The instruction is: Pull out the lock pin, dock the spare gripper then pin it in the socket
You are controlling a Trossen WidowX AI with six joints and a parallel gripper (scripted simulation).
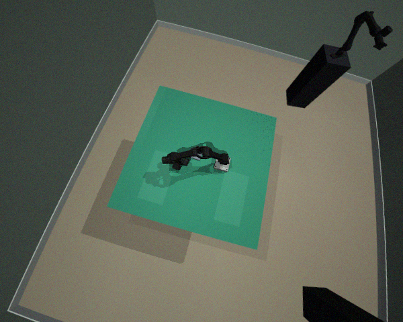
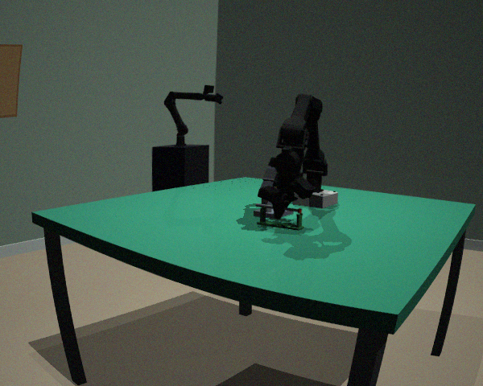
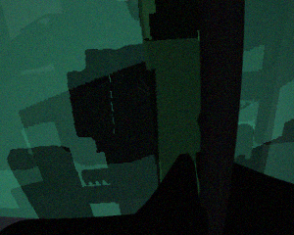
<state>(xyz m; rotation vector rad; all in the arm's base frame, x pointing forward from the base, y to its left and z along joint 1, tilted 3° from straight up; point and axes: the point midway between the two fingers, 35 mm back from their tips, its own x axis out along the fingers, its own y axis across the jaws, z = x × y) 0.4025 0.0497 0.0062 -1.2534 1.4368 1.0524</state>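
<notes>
My gripper tip is now 10 mm to the right of the green cradle. The rest, counted from my gripper tip: mount: 130 mm behind, 80 mm to the right, 30 mm above; then spare gripper: 140 mm behind, 100 mm above, 80 mm to the right.
</notes>
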